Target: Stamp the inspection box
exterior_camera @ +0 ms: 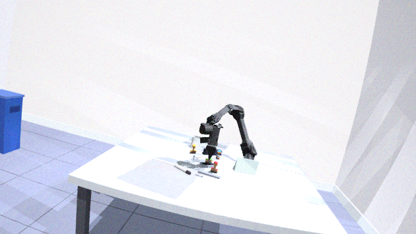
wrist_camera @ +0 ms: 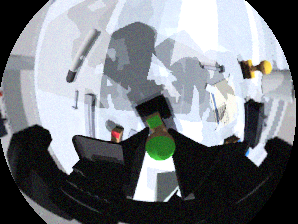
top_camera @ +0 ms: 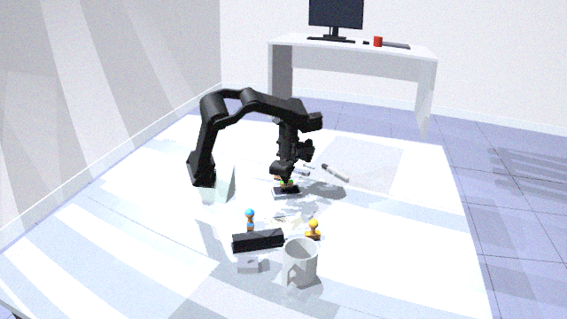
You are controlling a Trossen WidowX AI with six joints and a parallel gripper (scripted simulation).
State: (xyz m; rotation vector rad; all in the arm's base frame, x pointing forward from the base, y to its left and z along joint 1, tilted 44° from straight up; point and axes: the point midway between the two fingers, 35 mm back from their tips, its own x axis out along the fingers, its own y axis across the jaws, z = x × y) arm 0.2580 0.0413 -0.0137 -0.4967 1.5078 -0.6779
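Now: the ink pad 40 mm below my gripper tip. From my gripper tip the other things lie so: red-knobbed stamp: 80 mm to the left, 40 mm behind, 30 mm below; white card: 150 mm to the right, 50 mm below, 20 mm ahead; green-knobbed PASS stamp: right at my gripper tip.
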